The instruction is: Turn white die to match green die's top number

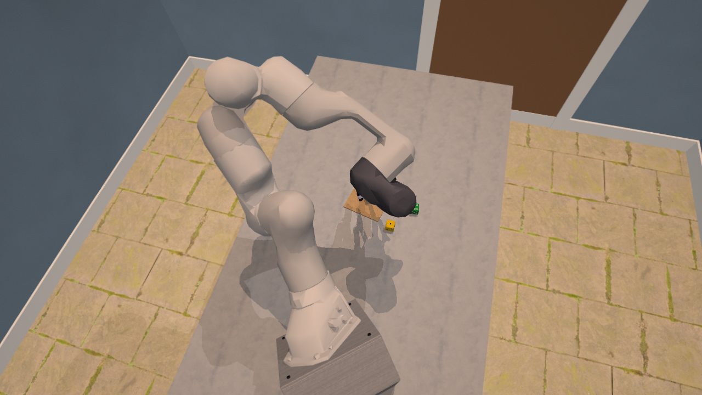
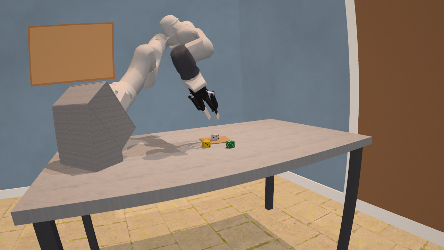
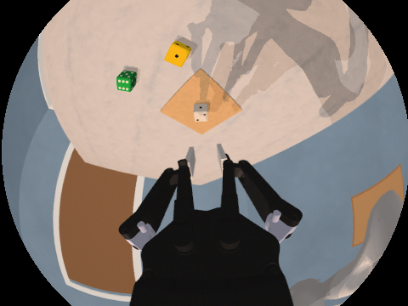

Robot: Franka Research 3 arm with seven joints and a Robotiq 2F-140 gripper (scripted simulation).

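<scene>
My gripper is now 1 cm short of the white die and 12 cm above it. Round my hand: mat 1 cm ahead, 14 cm below; then yellow die 6 cm behind, 11 cm to the right, 12 cm below; then green die 4 cm ahead, 16 cm to the right, 12 cm below.
</scene>
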